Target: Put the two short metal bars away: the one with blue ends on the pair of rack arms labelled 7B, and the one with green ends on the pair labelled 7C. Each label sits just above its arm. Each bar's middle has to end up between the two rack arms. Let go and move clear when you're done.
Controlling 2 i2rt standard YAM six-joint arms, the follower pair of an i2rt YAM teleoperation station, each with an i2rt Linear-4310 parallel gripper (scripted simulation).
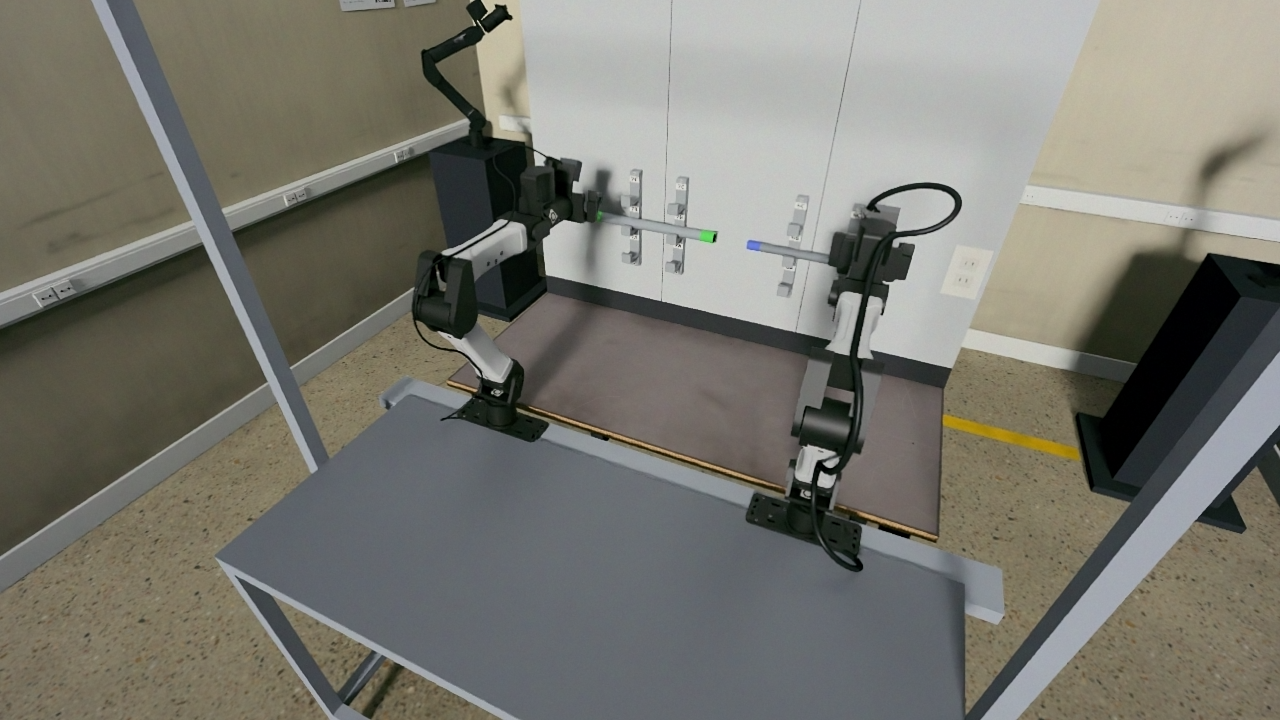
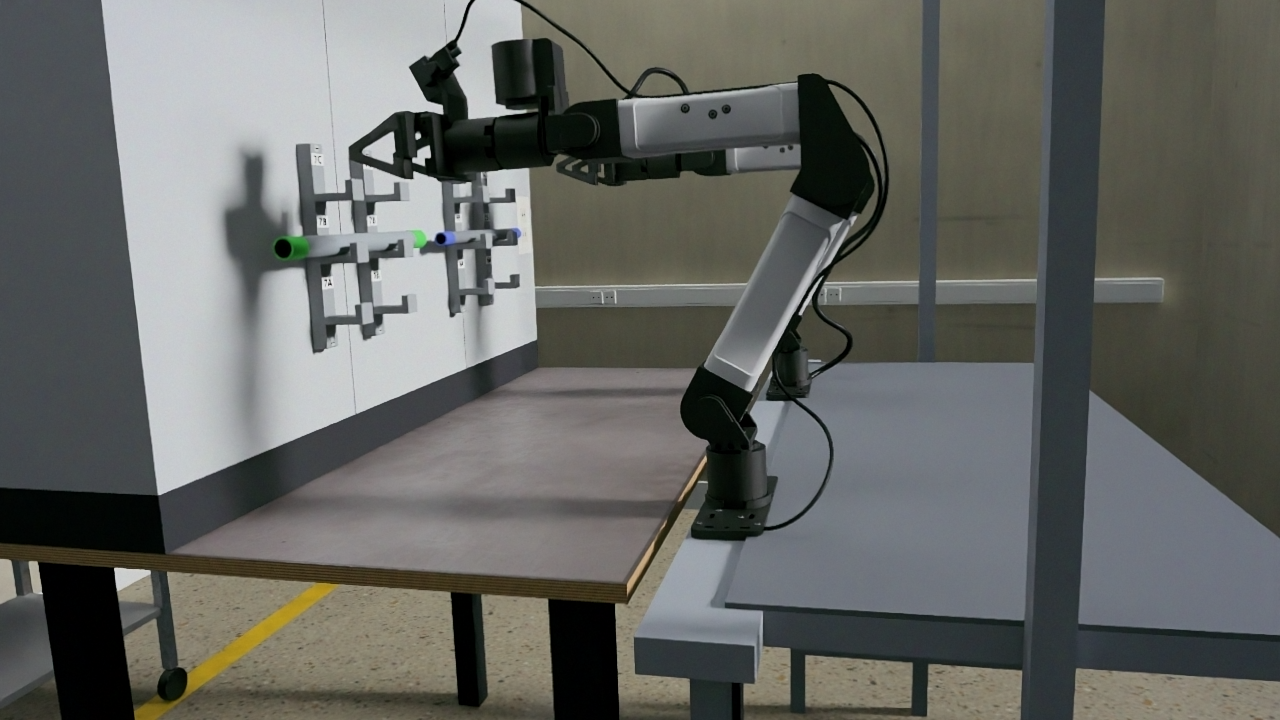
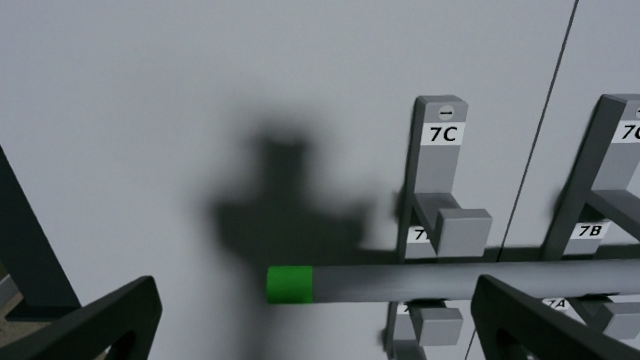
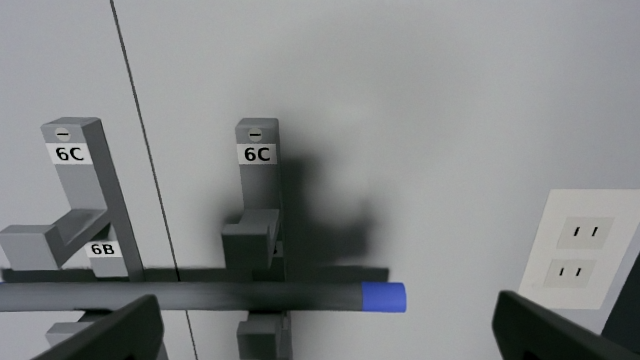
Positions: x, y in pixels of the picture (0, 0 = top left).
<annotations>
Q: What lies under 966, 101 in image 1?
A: A white wall panel.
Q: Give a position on a white wall panel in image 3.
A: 200, 149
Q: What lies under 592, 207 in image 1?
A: My left gripper.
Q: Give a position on a green-ended bar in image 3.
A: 577, 278
</annotations>
